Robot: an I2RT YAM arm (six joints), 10 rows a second.
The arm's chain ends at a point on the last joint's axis. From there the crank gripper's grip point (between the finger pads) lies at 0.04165 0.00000 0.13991 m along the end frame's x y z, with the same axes.
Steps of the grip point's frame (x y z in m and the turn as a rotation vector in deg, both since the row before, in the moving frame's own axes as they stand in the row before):
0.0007 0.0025 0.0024 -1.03 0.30 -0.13
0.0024 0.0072 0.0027 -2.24 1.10 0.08
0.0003 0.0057 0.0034 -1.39 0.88 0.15
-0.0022 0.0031 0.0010 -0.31 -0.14 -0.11
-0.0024 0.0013 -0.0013 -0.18 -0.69 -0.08
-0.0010 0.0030 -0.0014 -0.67 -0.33 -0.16
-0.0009 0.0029 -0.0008 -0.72 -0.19 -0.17
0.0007 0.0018 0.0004 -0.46 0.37 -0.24
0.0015 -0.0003 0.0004 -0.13 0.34 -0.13
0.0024 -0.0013 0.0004 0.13 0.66 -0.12
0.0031 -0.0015 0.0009 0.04 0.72 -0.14
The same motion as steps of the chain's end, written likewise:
0.0000 0.0001 0.0026 -1.03 0.30 -0.13
-0.0003 0.0017 0.0036 -2.24 1.10 0.08
-0.0018 0.0022 0.0041 -1.39 0.88 0.15
-0.0019 0.0024 0.0009 -0.31 -0.14 -0.11
-0.0007 0.0009 -0.0018 -0.18 -0.69 -0.08
-0.0002 0.0015 -0.0016 -0.67 -0.33 -0.16
-0.0004 0.0013 -0.0009 -0.72 -0.19 -0.17
-0.0002 0.0009 0.0007 -0.46 0.37 -0.24
0.0007 -0.0005 0.0006 -0.13 0.34 -0.13
0.0008 -0.0009 0.0009 0.13 0.66 -0.12
0.0013 -0.0013 0.0014 0.04 0.72 -0.14

